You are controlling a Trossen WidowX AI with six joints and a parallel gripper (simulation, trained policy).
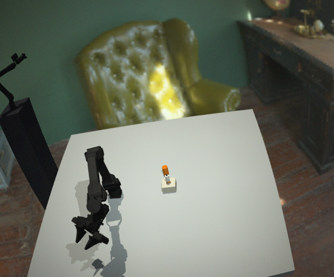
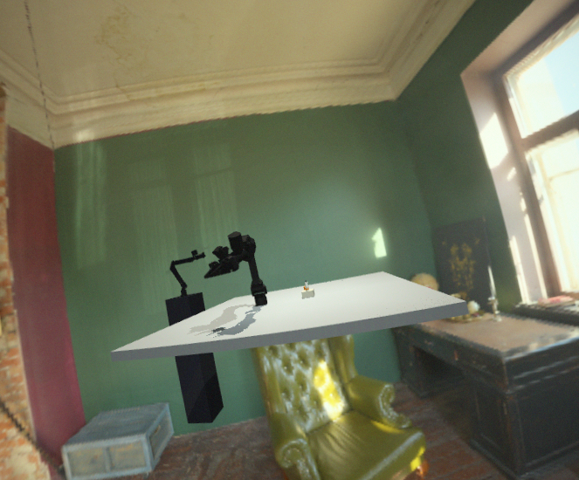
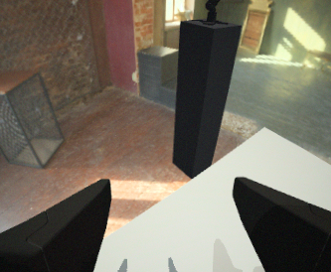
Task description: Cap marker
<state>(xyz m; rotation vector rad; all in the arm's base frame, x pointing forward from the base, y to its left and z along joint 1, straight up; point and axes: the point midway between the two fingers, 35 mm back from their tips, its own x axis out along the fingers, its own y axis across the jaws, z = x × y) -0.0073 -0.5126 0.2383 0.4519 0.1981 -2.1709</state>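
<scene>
Now: gripper tip 66 cm to the right of the orange cap, 30 cm short of it and 20 cm above it. From my gripper tip the other things lie so: pale holder block: 55 cm to the left, 32 cm ahead, 21 cm below.
</scene>
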